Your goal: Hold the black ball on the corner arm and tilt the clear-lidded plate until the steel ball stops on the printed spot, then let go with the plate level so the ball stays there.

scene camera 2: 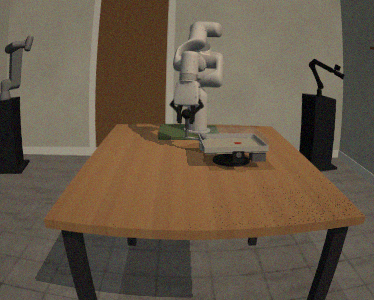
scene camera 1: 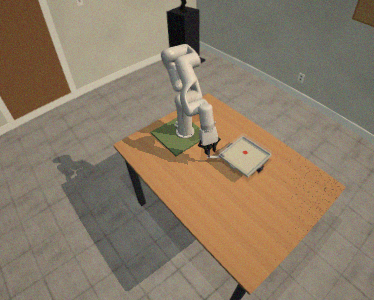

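Looking at a clear-lidded plate, I find that (scene camera 1: 245, 154) and (scene camera 2: 227, 133) are the same spot on it.
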